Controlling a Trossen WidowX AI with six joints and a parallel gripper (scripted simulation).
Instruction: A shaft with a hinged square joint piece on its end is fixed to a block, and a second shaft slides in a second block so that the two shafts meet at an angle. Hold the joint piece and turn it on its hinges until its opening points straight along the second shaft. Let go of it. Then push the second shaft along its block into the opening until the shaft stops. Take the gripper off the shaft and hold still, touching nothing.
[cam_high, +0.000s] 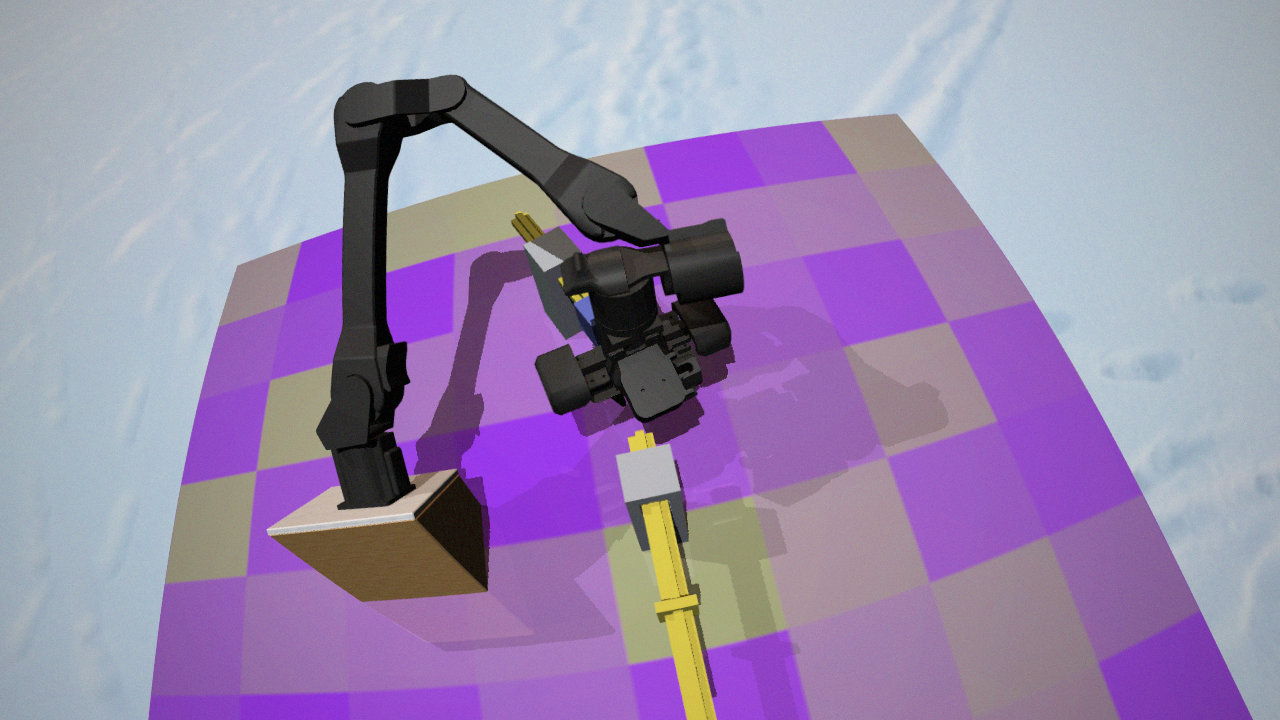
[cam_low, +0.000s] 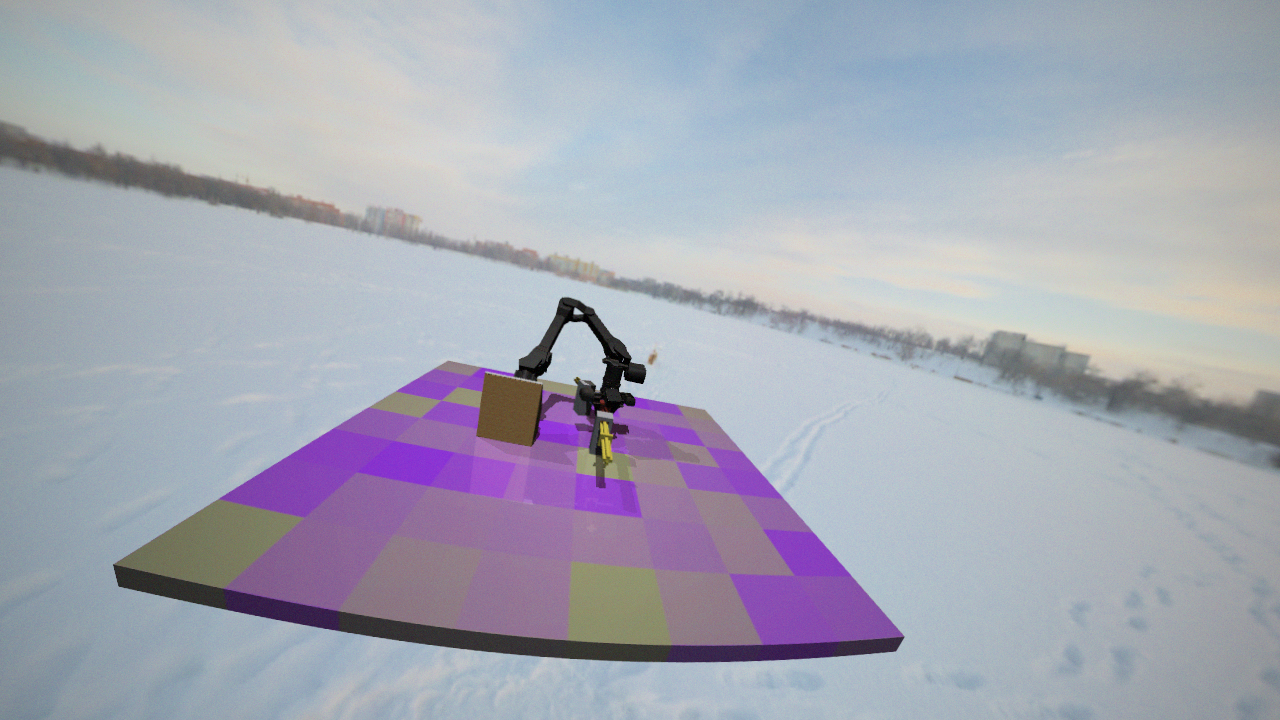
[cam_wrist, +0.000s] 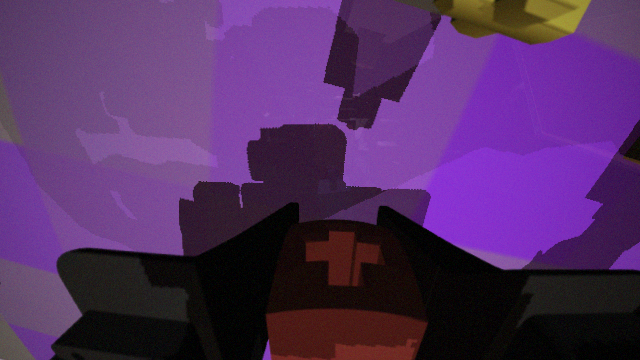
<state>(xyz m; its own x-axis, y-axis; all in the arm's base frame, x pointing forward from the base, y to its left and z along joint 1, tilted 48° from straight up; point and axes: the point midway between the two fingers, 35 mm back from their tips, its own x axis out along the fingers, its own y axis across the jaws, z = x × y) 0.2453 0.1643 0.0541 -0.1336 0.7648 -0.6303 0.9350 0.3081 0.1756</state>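
Right now the red square joint piece is 1 cm to the left of my gripper tip and 4 cm above it.
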